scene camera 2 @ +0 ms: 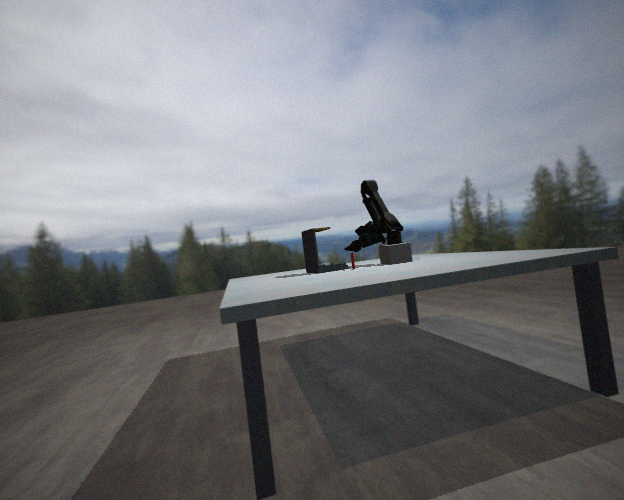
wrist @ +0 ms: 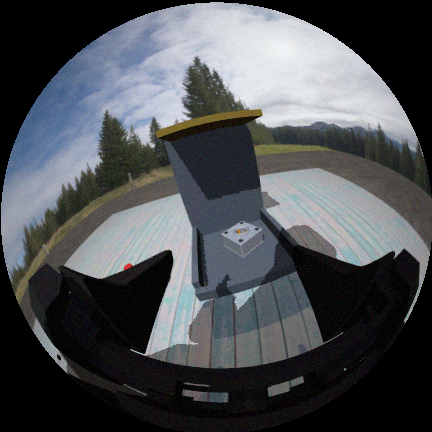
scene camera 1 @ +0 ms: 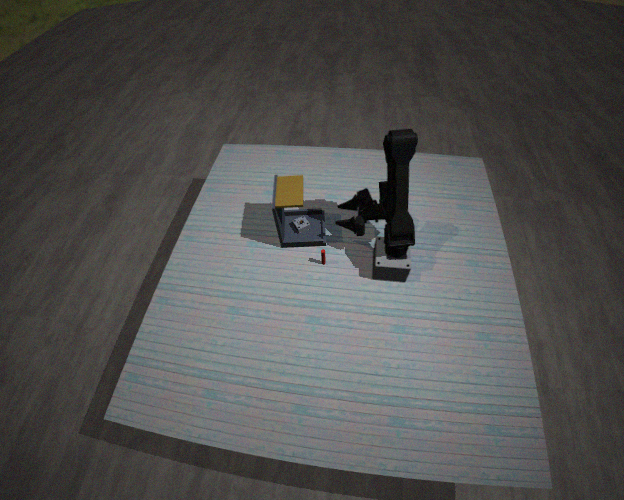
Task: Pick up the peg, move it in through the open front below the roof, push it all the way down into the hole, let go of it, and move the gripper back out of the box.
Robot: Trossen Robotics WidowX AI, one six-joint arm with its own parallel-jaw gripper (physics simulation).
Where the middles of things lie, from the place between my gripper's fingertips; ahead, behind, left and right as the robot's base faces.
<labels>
I see the box [scene camera 1: 316,236] 130 mm ahead of my hand and 20 mm to the right of it. From my hand the other things lie so: yellow roof [scene camera 1: 289,192]: 160 mm ahead, 110 mm above, 10 mm to the right.
</labels>
